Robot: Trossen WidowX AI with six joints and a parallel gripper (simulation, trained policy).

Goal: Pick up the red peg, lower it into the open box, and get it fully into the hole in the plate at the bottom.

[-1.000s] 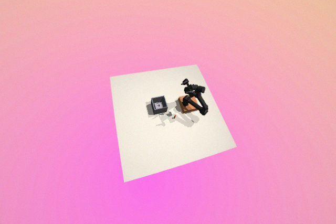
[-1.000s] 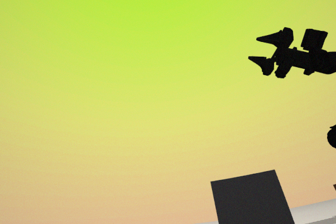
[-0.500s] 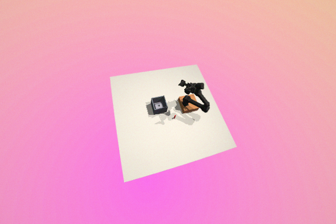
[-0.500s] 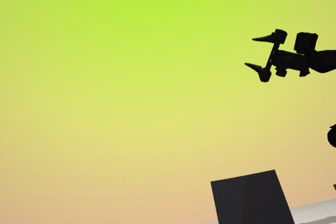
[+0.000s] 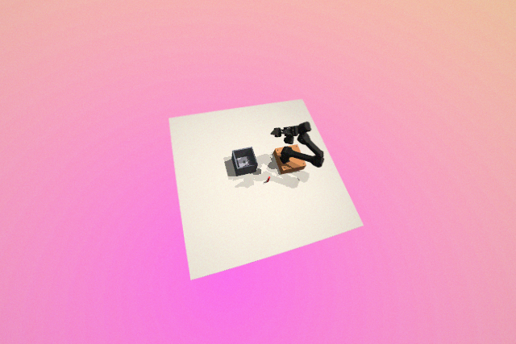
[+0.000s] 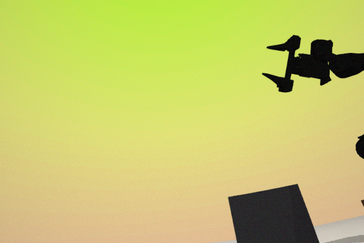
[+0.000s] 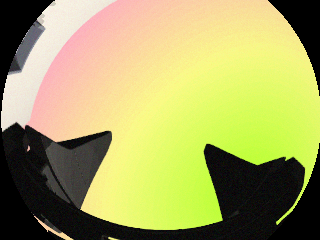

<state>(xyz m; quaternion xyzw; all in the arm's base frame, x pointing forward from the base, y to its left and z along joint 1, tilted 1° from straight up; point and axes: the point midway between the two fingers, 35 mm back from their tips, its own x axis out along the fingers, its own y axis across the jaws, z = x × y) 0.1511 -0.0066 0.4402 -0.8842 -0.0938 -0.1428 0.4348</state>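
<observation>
The red peg is 490 mm below my gripper tip, 100 mm to the left of it and 10 mm ahead of it. Round my gripper tip: light plate (480 mm below, 130 mm ahead, 100 mm to the right).
</observation>
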